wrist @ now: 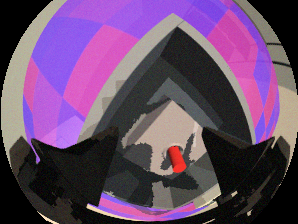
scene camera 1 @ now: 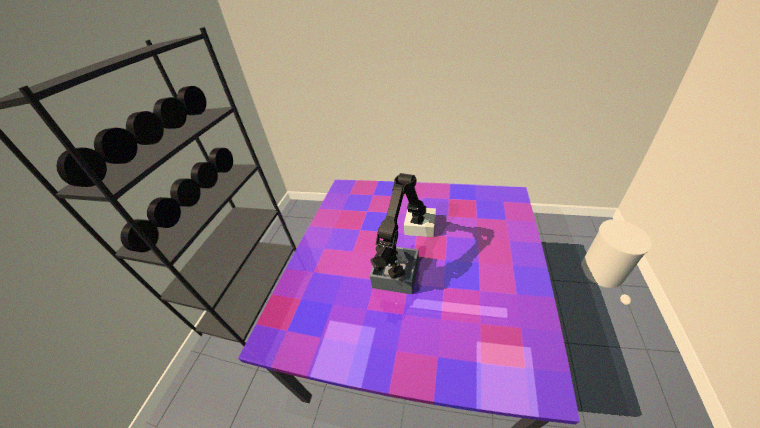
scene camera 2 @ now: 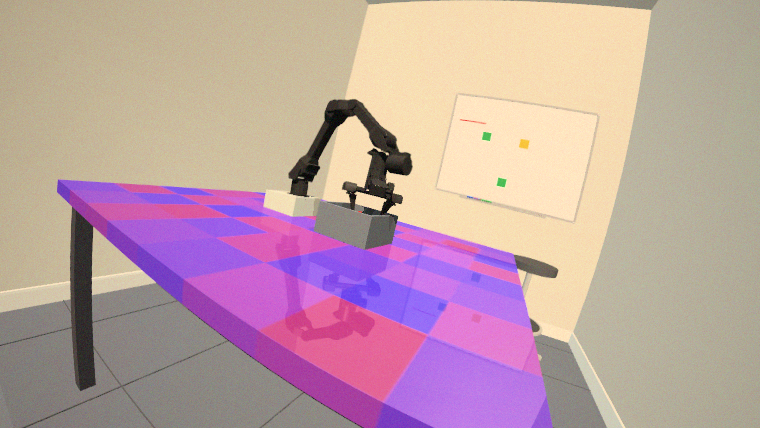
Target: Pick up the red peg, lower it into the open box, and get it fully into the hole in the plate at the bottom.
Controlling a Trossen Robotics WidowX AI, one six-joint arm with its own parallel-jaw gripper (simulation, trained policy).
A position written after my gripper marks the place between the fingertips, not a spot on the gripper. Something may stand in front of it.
Note:
In view: my gripper (scene camera 2: 365,219), a grey box (scene camera 2: 366,230) and a plate (wrist: 166,124).
The grey box is seen too in the wrist view (wrist: 173,59) and in scene camera 1 (scene camera 1: 411,256). My gripper is seen too in the wrist view (wrist: 162,131). Scene camera 2 does not show the plate, which is hidden by the grey box.

